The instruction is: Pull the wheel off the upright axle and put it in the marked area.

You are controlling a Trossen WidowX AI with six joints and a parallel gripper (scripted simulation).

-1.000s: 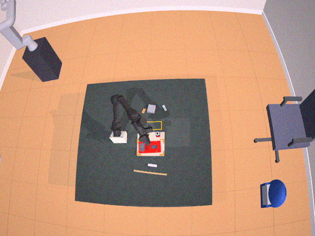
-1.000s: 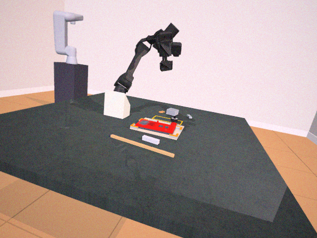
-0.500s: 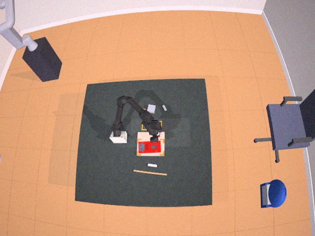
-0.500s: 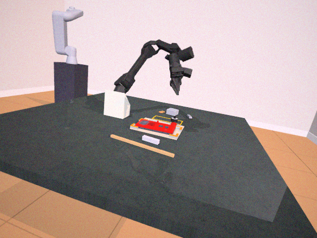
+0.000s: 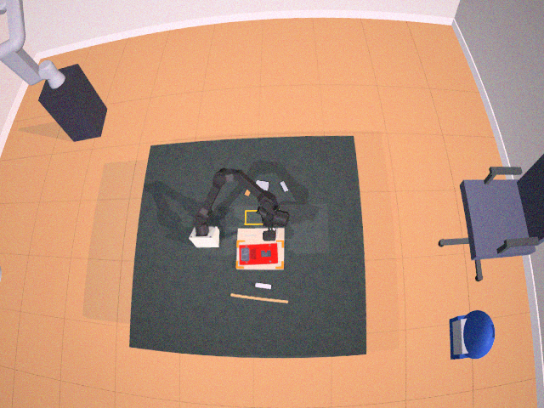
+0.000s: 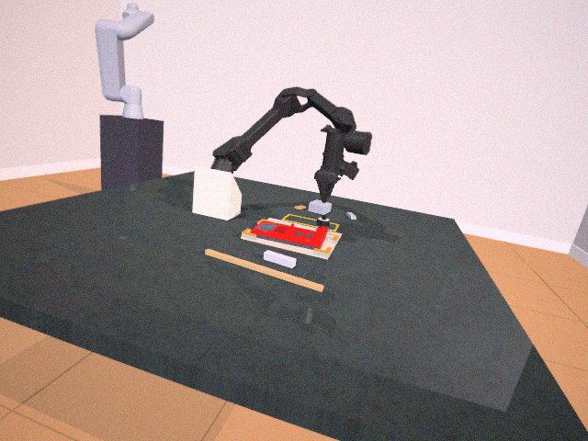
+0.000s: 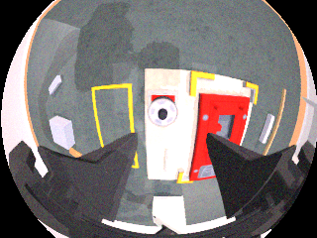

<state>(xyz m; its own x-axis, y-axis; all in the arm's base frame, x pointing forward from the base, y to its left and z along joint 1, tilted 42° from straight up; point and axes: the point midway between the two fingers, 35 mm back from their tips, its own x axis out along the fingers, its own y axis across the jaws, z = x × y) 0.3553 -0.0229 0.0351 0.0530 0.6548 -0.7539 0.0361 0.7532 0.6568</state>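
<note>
The wheel is 10 mm to the left of my gripper tip and 70 mm below it. Also, from my gripper tip: wooden stick (90 mm behind, 350 mm to the right, 100 mm below).
</note>
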